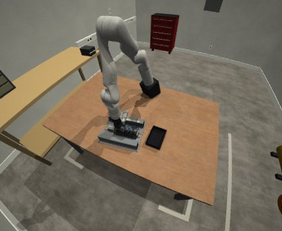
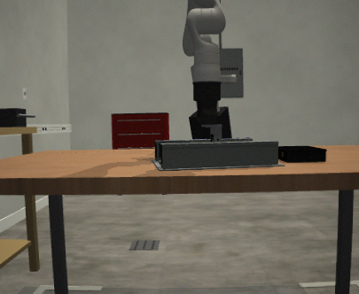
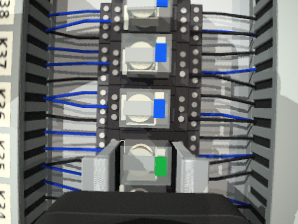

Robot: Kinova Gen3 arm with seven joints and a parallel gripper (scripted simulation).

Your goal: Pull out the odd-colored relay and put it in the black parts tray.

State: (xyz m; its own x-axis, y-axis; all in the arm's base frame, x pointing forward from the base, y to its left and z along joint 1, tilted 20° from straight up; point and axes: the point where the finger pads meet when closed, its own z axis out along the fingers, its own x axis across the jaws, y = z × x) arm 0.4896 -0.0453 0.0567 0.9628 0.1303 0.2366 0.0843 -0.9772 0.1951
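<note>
The grey relay panel is 1 cm to the right of my hand and 3 cm below it. From my hand the other things lie so: black parts tray 3 cm behind, 25 cm to the left, 5 cm below.
</note>
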